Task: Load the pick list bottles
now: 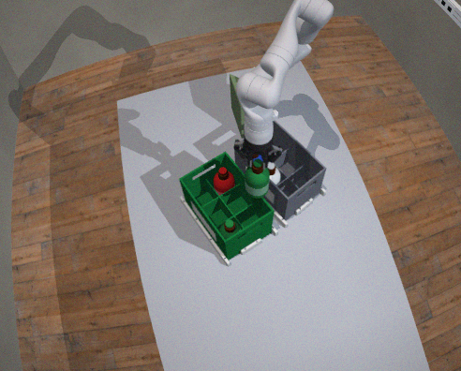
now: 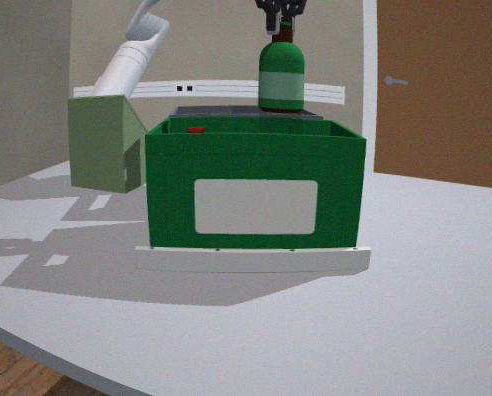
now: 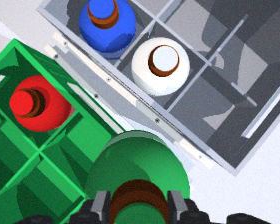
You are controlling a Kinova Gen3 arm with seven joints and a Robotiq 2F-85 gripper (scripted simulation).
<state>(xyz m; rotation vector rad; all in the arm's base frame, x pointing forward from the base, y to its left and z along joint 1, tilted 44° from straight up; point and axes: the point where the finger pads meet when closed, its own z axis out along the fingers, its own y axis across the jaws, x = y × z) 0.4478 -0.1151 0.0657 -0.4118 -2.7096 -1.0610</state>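
Now: hand 9 cm past the white-label bottle, 6 cm to the right of it and 25 cm above it. From my hand the other things lie so: grey crate (11 cm behind, 10 cm to the left, 25 cm below); then green crate (10 cm to the right, 25 cm below); then red-label bottle (10 cm behind, 10 cm to the right, 25 cm below).
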